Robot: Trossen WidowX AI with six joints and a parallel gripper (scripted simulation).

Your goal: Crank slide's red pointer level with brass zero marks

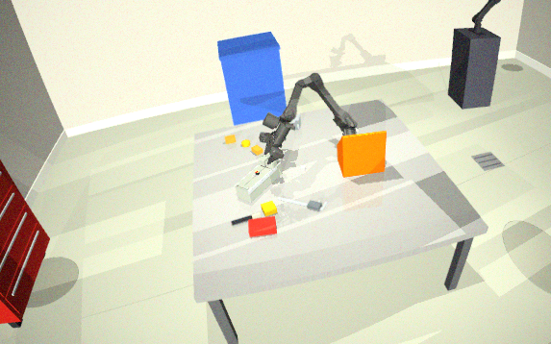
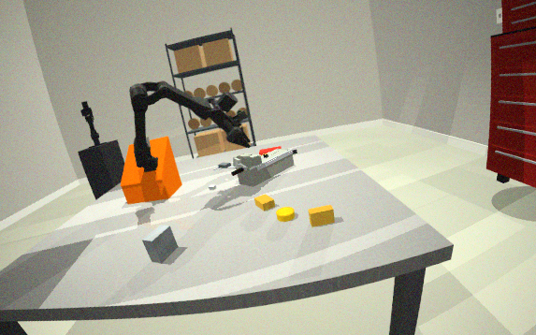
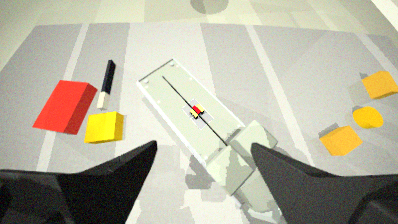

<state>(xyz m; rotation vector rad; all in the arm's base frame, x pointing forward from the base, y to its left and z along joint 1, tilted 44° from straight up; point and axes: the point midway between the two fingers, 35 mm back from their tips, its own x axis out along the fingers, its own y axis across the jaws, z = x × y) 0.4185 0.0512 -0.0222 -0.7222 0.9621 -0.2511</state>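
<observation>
The dark brown crank handle is 140 mm to the right of my gripper tip, 60 mm below it and 40 mm behind it. The rest, counted from my gripper tip: yellow block 210 mm to the left, 130 mm below, 20 mm ahead; grey cube 510 mm to the right, 200 mm behind, 110 mm below; red pointer 60 mm below, 60 mm ahead, 20 mm to the left.
</observation>
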